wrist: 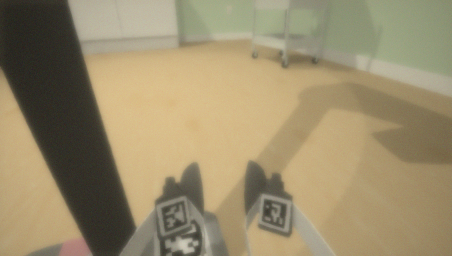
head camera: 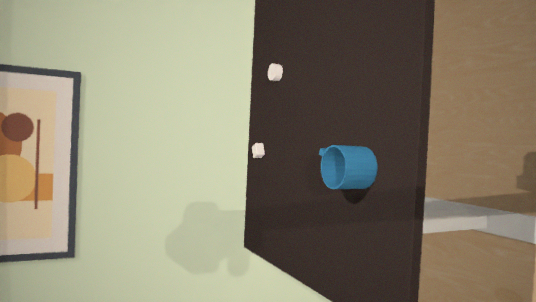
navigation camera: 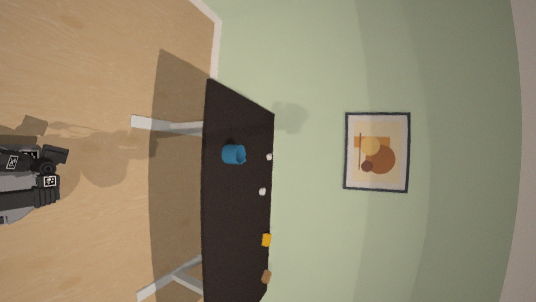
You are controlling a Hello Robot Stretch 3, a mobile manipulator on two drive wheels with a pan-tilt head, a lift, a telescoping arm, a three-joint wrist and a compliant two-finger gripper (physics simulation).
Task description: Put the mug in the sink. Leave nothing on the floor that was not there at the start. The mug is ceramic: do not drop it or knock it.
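Places are measured from the robot's base along level axes (x ahead, y left, z up), in millimetres.
Where they show: gripper, fingertip midpoint: (wrist: 223, 179).
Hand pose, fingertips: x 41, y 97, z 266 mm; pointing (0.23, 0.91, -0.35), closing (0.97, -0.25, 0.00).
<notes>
After its pixels a point has its place.
The blue mug (head camera: 354, 167) {y -706, x 28, z 781 mm} (navigation camera: 233, 154) {y -706, x 31, z 790 mm} stands upright on the dark table (head camera: 340, 90) {y -846, x -145, z 720 mm} (navigation camera: 230, 215) {y -791, x -289, z 720 mm}, with part of its handle showing on the side toward the wall. My gripper (wrist: 223, 179) {y 97, x 41, z 267 mm} is open in the wrist view, with nothing between its fingers and floor behind them. In the navigation view my arm's end with its marker tags is at the left edge, low over the floor and apart from the table and mug. A sink basin does not show in these views.
Two small white objects (head camera: 275, 72) {y -1136, x -227, z 743 mm} (head camera: 258, 150) {y -1234, x 3, z 742 mm}, a yellow block (navigation camera: 266, 240) {y -1208, x -615, z 753 mm} and a brown block (navigation camera: 266, 276) {y -1230, x -948, z 754 mm} are near the table's wall side. Pale table legs (navigation camera: 185, 128) {y -953, x 190, z 200 mm} stand below. The wrist view shows white cabinets (wrist: 125, 20) {y 2754, x -289, z 325 mm}, a wheeled cart (wrist: 287, 30) {y 1426, x 874, z 262 mm} and a dark post (wrist: 65, 125).
</notes>
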